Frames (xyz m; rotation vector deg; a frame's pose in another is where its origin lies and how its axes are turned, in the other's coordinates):
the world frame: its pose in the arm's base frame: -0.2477 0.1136 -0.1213 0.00 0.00 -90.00
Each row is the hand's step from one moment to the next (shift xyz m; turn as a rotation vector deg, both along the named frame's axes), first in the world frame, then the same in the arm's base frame.
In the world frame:
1: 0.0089 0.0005 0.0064 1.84 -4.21 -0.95
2: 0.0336 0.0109 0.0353 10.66 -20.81 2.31
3: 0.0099 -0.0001 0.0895 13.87 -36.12 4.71
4: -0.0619 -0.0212 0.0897 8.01 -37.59 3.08
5: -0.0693 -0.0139 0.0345 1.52 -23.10 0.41
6: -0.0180 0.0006 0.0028 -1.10 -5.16 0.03
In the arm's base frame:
1: 0.0005 -0.0089 0.0064 -4.21 -1.84 -0.95
2: 0.0109 -0.0336 0.0353 -20.81 -10.66 2.31
3: -0.0001 -0.0099 0.0895 -36.12 -13.87 4.71
4: -0.0212 0.0619 0.0897 -37.59 -8.01 3.08
5: -0.0139 0.0693 0.0345 -23.10 -1.52 0.41
6: 0.0006 0.0180 0.0028 -5.16 1.10 0.03

